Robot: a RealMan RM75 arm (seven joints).
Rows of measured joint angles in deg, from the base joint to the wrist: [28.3 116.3 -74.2 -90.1 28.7 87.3 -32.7]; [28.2 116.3 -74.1 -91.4 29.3 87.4 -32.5]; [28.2 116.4 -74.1 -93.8 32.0 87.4 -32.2]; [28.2 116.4 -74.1 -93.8 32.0 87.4 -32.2]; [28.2 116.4 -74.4 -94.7 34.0 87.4 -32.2]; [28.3 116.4 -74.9 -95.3 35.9 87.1 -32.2]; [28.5 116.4 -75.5 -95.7 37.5 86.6 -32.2]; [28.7 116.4 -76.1 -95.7 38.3 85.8 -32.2]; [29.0 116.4 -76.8 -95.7 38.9 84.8 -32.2]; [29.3 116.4 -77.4 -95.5 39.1 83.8 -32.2]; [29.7 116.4 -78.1 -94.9 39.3 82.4 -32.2]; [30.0 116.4 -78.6 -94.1 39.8 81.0 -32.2]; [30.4 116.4 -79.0 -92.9 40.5 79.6 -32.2]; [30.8 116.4 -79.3 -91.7 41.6 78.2 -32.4]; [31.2 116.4 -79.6 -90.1 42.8 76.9 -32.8]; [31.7 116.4 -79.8 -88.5 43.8 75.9 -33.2]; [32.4 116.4 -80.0 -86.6 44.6 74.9 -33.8]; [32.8 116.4 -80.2 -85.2 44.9 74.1 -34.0]
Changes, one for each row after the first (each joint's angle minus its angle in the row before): [-0.1 0.0 0.1 -1.3 0.6 0.1 0.2]; [0.0 0.1 0.0 -2.4 2.7 0.0 0.3]; [0.0 0.0 0.0 0.0 0.0 0.0 0.0]; [0.0 0.0 -0.3 -0.9 2.0 0.0 0.0]; [0.1 0.0 -0.5 -0.6 1.9 -0.3 0.0]; [0.2 0.0 -0.6 -0.4 1.6 -0.5 0.0]; [0.2 0.0 -0.6 0.0 0.8 -0.8 0.0]; [0.3 0.0 -0.7 0.0 0.6 -1.0 0.0]; [0.3 0.0 -0.6 0.2 0.2 -1.0 0.0]; [0.4 0.0 -0.7 0.6 0.2 -1.4 0.0]; [0.3 0.0 -0.5 0.8 0.5 -1.4 0.0]; [0.4 0.0 -0.4 1.2 0.7 -1.4 0.0]; [0.4 0.0 -0.3 1.2 1.1 -1.4 -0.2]; [0.4 0.0 -0.3 1.6 1.2 -1.3 -0.4]; [0.5 0.0 -0.2 1.6 1.0 -1.0 -0.4]; [0.7 0.0 -0.2 1.9 0.8 -1.0 -0.6]; [0.4 0.0 -0.2 1.4 0.3 -0.8 -0.2]
